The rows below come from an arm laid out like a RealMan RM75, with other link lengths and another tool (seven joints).
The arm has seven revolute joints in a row. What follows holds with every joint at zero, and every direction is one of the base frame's.
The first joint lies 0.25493 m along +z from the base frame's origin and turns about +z.
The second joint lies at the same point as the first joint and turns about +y.
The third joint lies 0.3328 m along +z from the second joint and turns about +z.
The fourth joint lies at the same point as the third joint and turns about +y.
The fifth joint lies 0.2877 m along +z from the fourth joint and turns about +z.
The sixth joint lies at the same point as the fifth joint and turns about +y.
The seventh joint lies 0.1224 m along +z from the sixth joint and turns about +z.
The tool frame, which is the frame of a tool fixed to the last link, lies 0.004 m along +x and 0.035 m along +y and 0.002 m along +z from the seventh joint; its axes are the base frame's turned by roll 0, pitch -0.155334 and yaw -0.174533 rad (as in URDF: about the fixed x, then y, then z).
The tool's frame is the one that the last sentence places.
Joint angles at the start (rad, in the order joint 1, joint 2, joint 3, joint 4, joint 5, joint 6, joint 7):
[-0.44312, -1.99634, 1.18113, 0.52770, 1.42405, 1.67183, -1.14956]
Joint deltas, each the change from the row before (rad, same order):
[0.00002, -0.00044, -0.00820, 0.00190, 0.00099, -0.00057, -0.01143]
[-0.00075, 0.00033, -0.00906, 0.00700, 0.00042, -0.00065, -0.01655]
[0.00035, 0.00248, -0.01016, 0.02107, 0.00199, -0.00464, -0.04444]
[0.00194, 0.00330, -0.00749, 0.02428, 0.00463, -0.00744, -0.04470]
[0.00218, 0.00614, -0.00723, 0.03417, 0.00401, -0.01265, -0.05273]
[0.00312, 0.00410, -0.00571, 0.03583, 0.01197, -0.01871, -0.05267]
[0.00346, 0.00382, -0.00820, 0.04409, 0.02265, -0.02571, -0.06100]
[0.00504, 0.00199, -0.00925, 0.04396, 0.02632, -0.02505, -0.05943]
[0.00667, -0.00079, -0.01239, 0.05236, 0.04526, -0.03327, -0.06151]
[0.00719, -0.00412, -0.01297, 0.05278, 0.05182, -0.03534, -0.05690]
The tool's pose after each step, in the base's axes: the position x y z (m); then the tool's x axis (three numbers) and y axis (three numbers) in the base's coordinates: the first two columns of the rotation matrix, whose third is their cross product. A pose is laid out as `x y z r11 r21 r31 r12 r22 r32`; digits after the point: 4 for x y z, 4 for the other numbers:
-0.3486 0.3482 -0.0232 0.7502 0.3673 0.5497 0.3778 -0.9205 0.0995
-0.3473 0.3504 -0.0205 0.7443 0.3742 0.5532 0.3862 -0.9169 0.1008
-0.3444 0.3550 -0.0144 0.7345 0.3946 0.5521 0.4061 -0.9074 0.1084
-0.3419 0.3593 -0.0081 0.7275 0.4145 0.5467 0.4260 -0.8976 0.1135
-0.3383 0.3657 0.0008 0.7221 0.4327 0.5398 0.4478 -0.8871 0.1122
-0.3349 0.3715 0.0081 0.7191 0.4531 0.5269 0.4724 -0.8748 0.1076
-0.3311 0.3785 0.0160 0.7179 0.4764 0.5077 0.5024 -0.8593 0.0959
-0.3276 0.3843 0.0233 0.7147 0.4999 0.4893 0.5330 -0.8421 0.0818
-0.3247 0.3904 0.0299 0.7158 0.5238 0.4619 0.5671 -0.8219 0.0532
-0.3221 0.3958 0.0351 0.7164 0.5453 0.4351 0.5993 -0.8003 0.0162

